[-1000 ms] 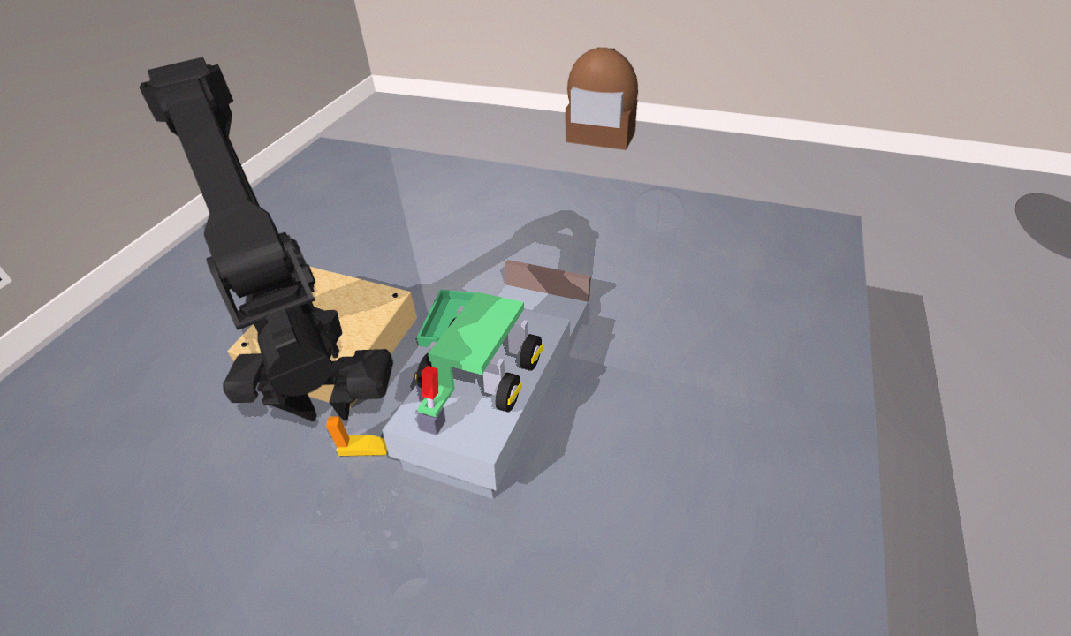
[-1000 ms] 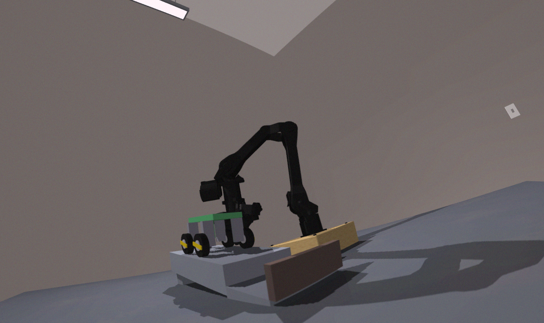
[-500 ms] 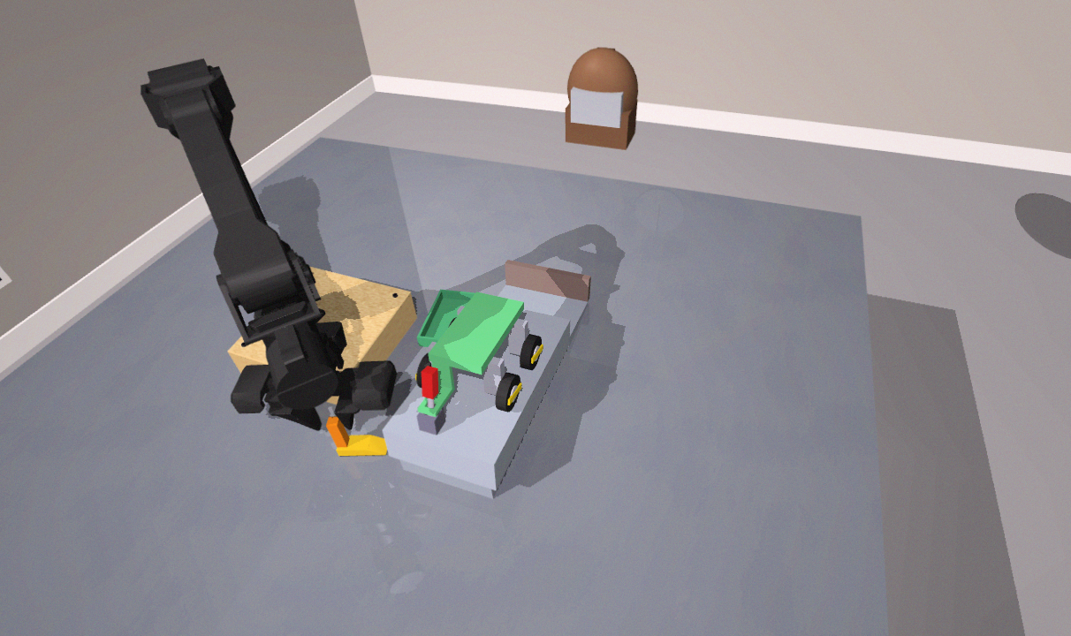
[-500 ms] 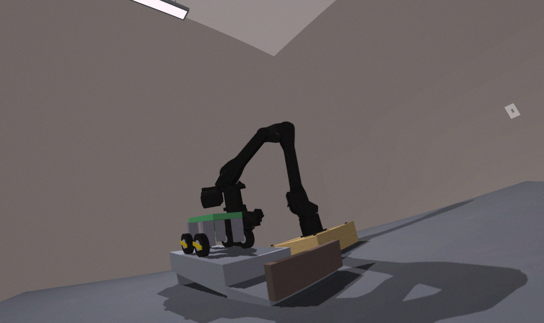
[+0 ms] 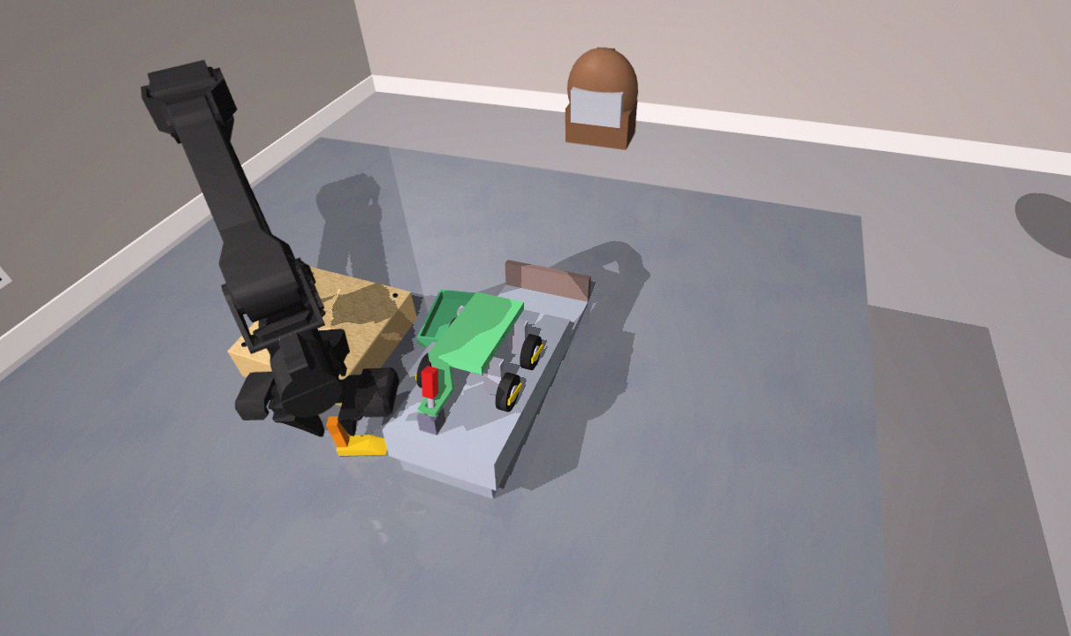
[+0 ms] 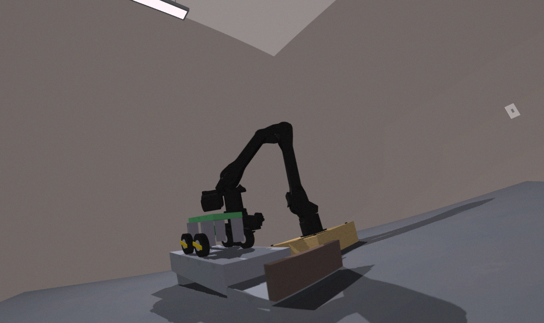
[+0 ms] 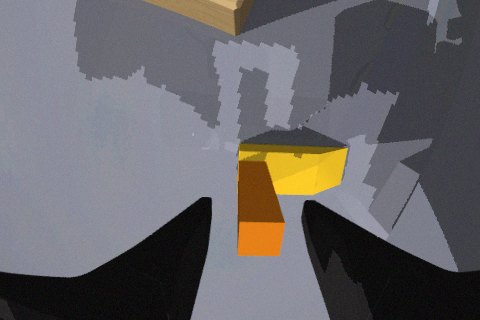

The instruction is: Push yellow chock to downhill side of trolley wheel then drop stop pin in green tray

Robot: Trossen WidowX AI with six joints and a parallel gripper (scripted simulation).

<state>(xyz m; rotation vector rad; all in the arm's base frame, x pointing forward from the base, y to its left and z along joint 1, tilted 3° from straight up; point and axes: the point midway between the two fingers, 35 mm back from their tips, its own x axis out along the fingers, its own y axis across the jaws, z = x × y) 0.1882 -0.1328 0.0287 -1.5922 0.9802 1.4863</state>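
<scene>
The yellow chock lies 2 cm ahead of my gripper tip, 1 cm to the left of it and 2 cm below it. Round my gripper tip: grey ramp 14 cm ahead, 16 cm to the left; trolley 14 cm ahead, 15 cm to the left, 7 cm above; red-headed stop pin 13 cm ahead, 5 cm to the left, 8 cm above.
</scene>
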